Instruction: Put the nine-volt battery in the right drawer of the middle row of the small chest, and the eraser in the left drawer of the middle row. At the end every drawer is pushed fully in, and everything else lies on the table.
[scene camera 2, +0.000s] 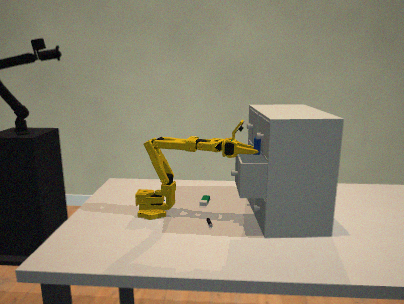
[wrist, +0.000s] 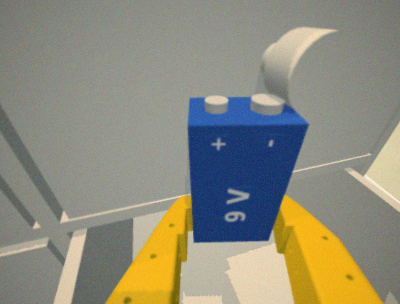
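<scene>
The blue nine-volt battery is upright between the jaws, its terminals up. My gripper is shut on it, with a jaw pressing on each side. It holds the battery over the open right drawer of the middle row, close to the front of the small grey chest. The green and white eraser lies on the table between the arm's base and the chest. The left drawer of the middle row cannot be made out clearly.
A small black object lies on the table nearer the front than the eraser. A top drawer's knob sticks out just behind the battery. A lower knob shows under the open drawer.
</scene>
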